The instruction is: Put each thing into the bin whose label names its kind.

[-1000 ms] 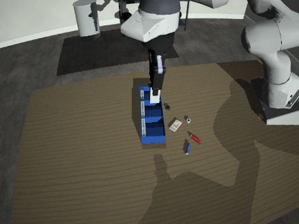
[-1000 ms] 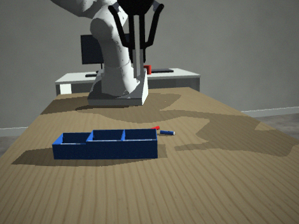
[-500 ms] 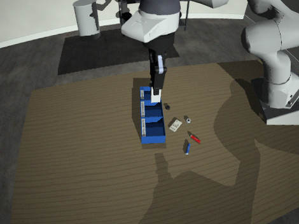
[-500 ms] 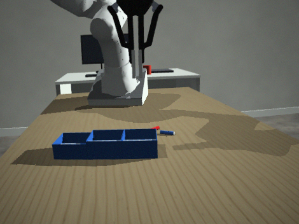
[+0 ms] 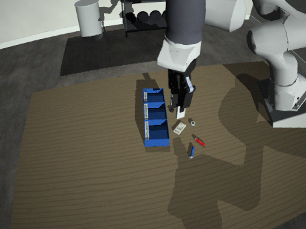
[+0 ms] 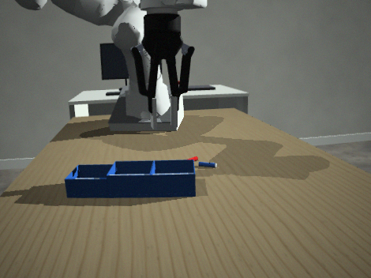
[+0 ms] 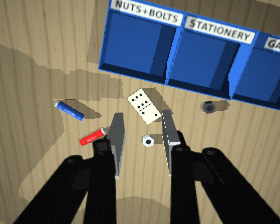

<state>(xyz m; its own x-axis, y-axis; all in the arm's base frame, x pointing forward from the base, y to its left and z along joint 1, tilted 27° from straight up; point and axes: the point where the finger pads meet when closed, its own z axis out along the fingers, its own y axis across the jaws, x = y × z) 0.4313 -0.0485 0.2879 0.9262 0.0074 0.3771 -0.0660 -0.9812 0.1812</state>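
Right now my hand is 140 mm above the white domino and 30 mm past it. The rest, counted from my hand: dark nut (140 mm below, 90 mm to the right, 40 mm behind); red marker (140 mm below, 90 mm to the left, 60 mm behind); white nut (140 mm below, 80 mm behind).
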